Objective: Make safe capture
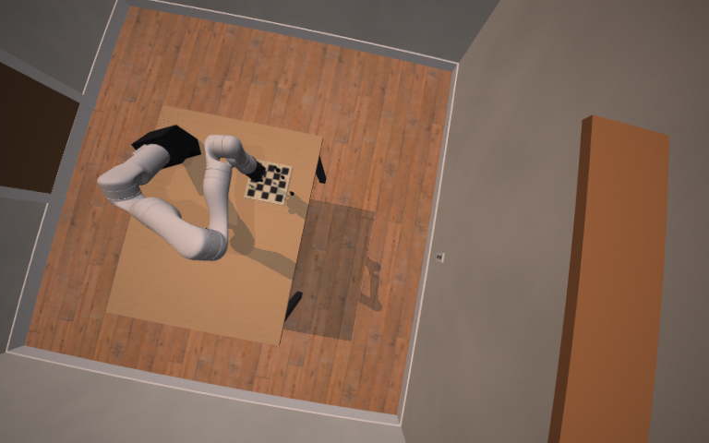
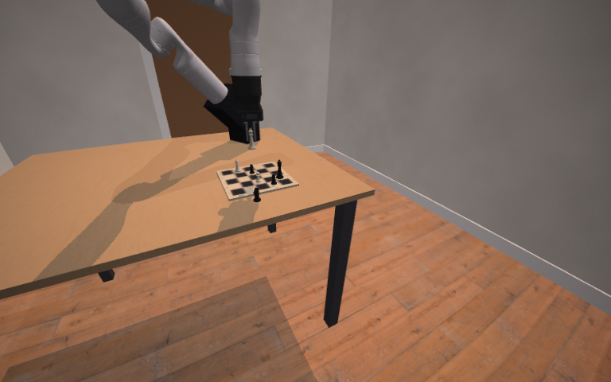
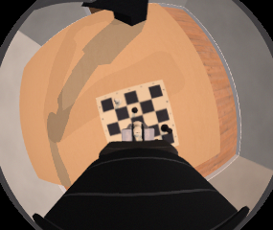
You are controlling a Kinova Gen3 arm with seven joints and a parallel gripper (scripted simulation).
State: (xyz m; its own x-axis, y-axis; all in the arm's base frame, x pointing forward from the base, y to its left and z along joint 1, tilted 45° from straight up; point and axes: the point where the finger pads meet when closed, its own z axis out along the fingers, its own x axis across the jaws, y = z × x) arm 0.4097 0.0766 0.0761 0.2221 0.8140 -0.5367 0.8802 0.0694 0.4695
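Now: the chessboard 15 cm below my hand. The rest, counted from my hand: black piece: 14 cm below, 14 cm ahead, 4 cm to the right; tall white piece: 1 cm below.
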